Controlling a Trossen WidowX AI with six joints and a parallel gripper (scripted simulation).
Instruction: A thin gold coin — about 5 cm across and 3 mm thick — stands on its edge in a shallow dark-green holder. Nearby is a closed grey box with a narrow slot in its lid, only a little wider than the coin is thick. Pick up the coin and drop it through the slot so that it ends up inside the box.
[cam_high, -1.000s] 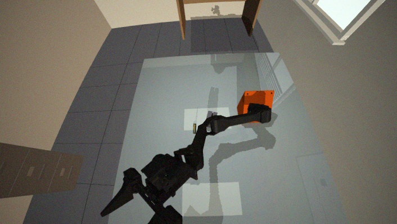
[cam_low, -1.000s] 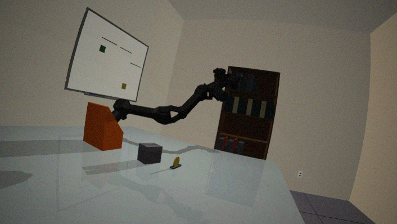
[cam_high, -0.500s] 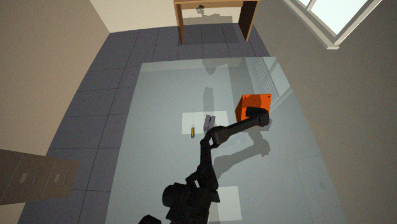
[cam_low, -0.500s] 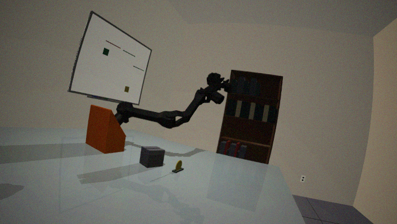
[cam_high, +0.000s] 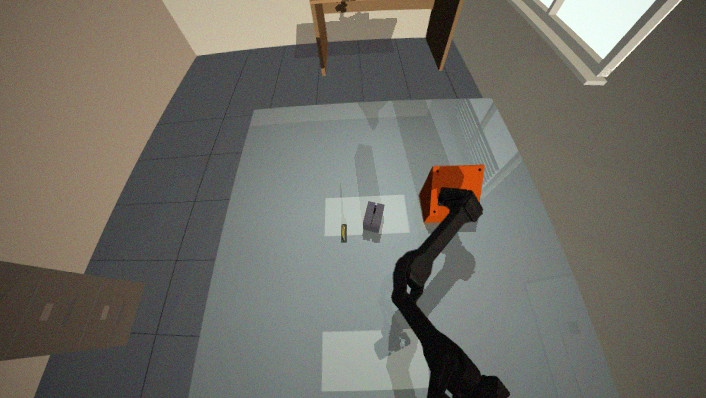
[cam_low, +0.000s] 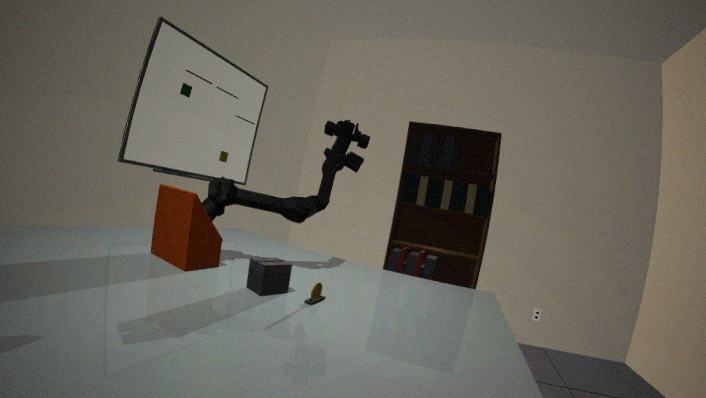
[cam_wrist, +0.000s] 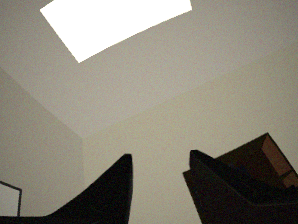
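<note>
Right now the gold coin is 560 mm below my gripper tip, 470 mm to the right of it and 250 mm ahead of it.
</note>
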